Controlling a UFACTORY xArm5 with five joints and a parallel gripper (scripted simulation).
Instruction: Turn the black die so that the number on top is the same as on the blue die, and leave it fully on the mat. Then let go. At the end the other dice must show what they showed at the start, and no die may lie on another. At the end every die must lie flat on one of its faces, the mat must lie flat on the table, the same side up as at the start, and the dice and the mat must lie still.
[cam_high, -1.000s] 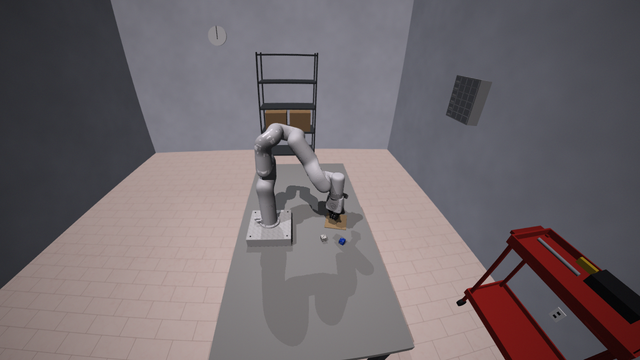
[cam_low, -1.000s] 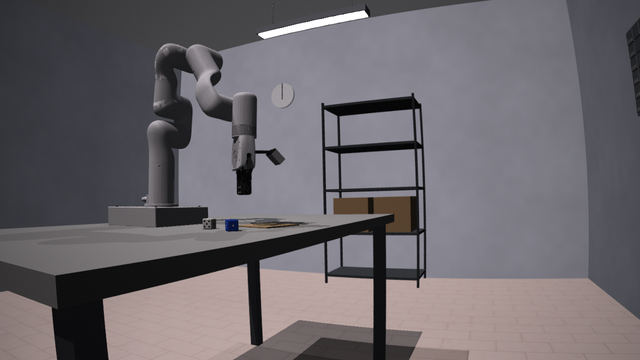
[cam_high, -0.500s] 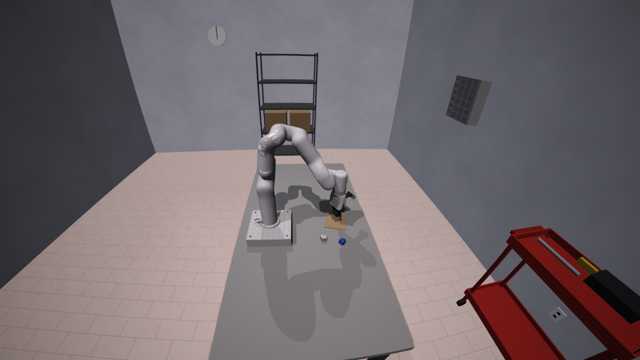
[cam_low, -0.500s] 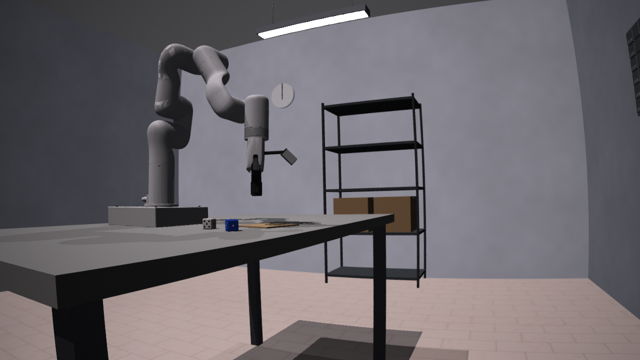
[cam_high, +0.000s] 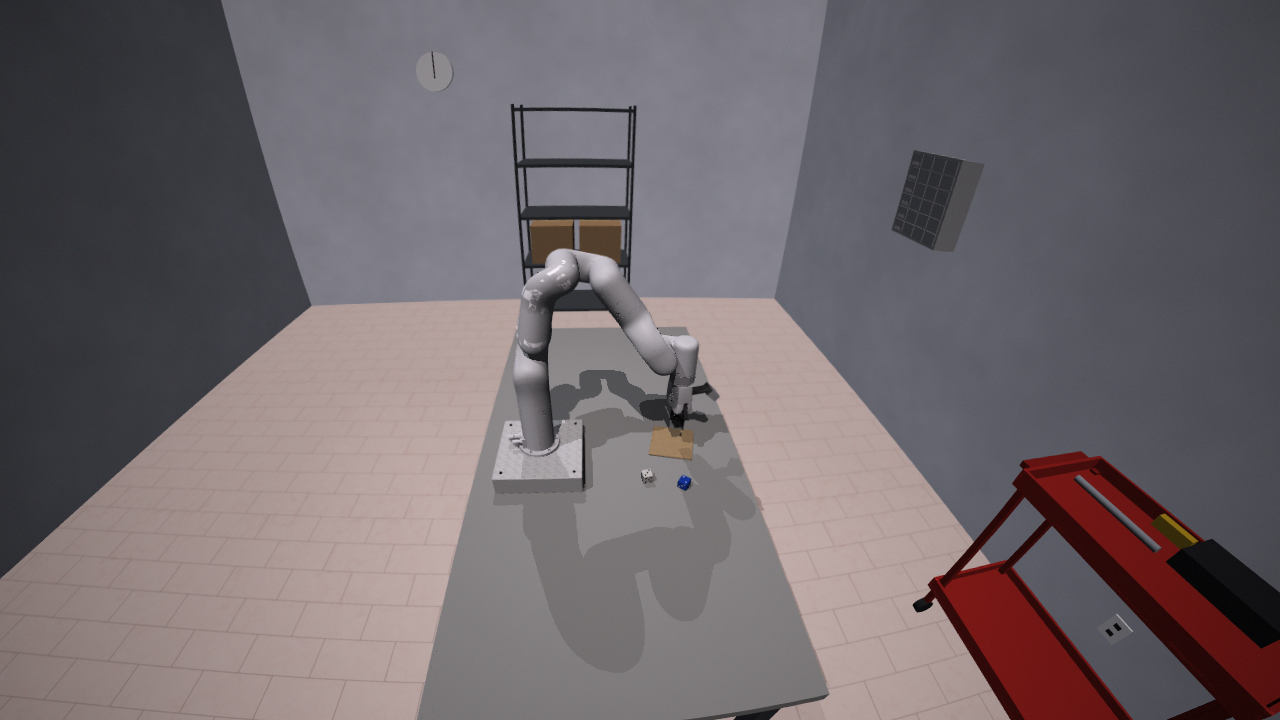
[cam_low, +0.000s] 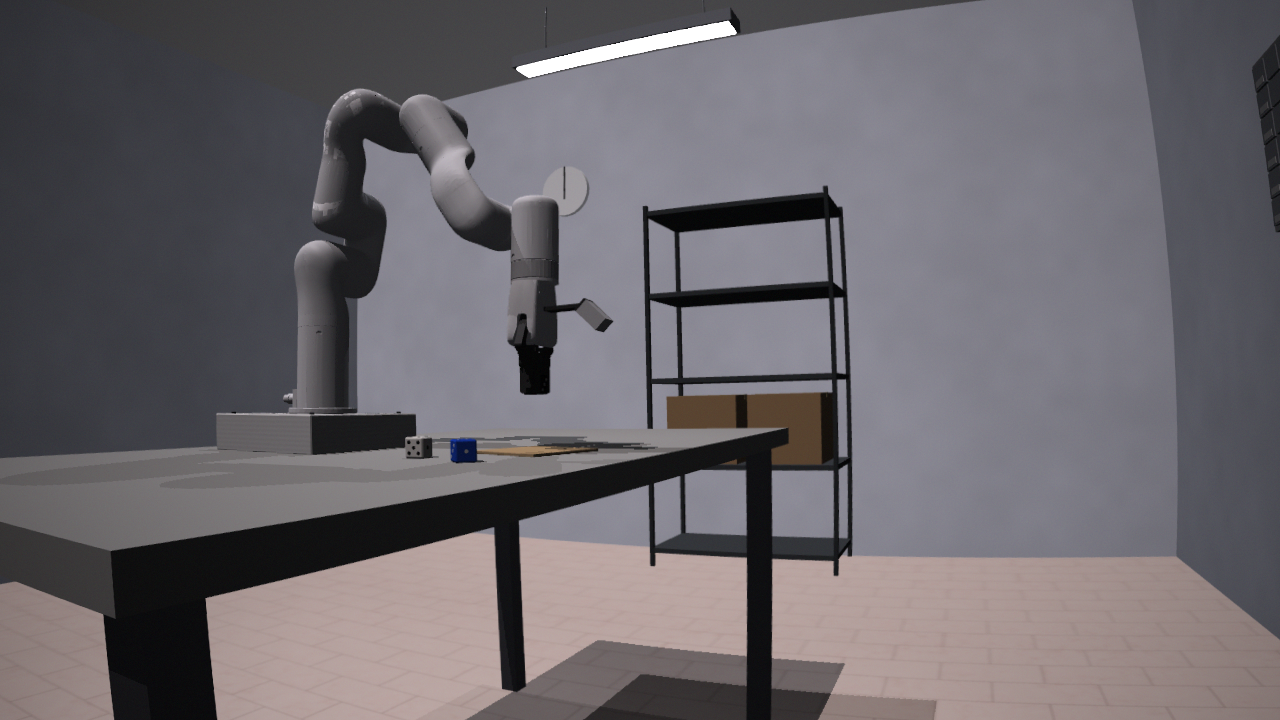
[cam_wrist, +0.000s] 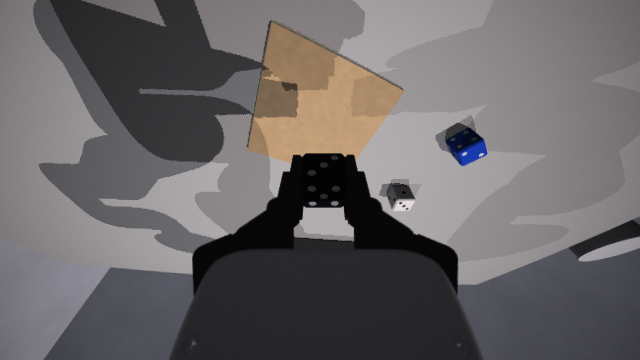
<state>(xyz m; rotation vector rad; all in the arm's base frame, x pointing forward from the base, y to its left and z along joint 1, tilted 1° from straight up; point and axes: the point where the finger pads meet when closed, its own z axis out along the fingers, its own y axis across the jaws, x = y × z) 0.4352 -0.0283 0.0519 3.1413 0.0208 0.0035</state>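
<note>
Now: hand 110 mm above the tan mat, 10 mm to the right of it and 10 mm past it. The rest, counted from my hand: blue die 180 mm to the right, 100 mm below, 30 mm behind; white die 130 mm to the right, 130 mm behind, 100 mm below; black die 10 mm below.
</note>
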